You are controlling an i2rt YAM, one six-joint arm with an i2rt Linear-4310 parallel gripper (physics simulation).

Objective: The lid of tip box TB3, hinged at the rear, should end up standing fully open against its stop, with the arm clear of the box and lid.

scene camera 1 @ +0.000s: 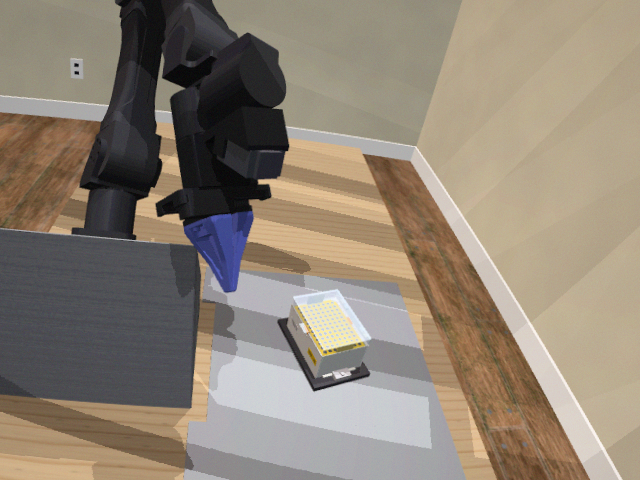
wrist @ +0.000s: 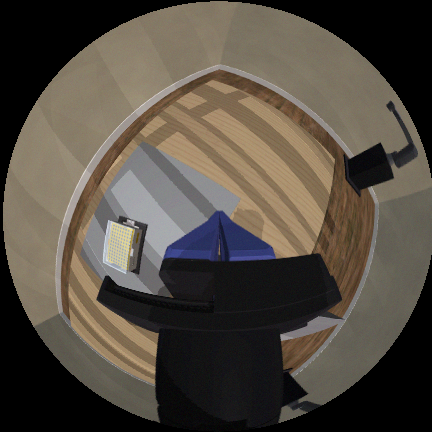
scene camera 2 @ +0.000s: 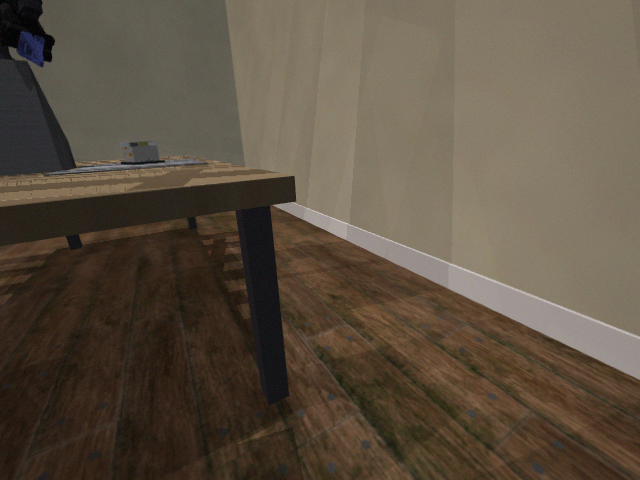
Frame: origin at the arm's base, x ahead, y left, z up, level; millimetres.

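Seen in the pictures: gripper, fingertip midpoint: (scene camera 1: 230, 292) (wrist: 218, 216) (scene camera 2: 41, 64); arm's base at its link origin: (scene camera 1: 105, 252).
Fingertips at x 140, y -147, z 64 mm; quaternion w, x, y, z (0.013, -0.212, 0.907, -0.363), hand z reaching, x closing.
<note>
Offsets run from my fingertips to a thing's middle. "*": to the spot under its first point. Level surfaces: height alone.
The tip box @(dx +195, dy +150, dz -236 mm) (scene camera 1: 341, 359) (scene camera 2: 142, 153) (wrist: 132, 255), pale grey with a yellow tip rack, sits on a thin black base plate @(* dx +149, dy +130, dz -267 mm) (scene camera 1: 299, 356) (wrist: 142, 246). Its transparent lid @(* dx +234, dy +136, dz -197 mm) (scene camera 1: 356, 322) (wrist: 106, 250) appears to lie down over the rack, not standing up. No lid stands above the box in scene camera 2. The label is too small to read. My gripper (scene camera 1: 230, 290) (scene camera 2: 42, 64) (wrist: 218, 216), with blue fingers, is shut and empty. It hangs in the air to the left of the box in scene camera 1, well apart from box and lid.
A grey mat @(dz -275 mm) (scene camera 1: 258, 403) (wrist: 165, 190) lies under the box on the wooden table @(dz -278 mm) (scene camera 1: 330, 186) (scene camera 2: 217, 178) (wrist: 280, 165). A large dark grey block (scene camera 1: 98, 320) (scene camera 2: 23, 118) stands left of the mat in scene camera 1. A black box-shaped device (wrist: 370, 167) shows at the wrist view's right.
</note>
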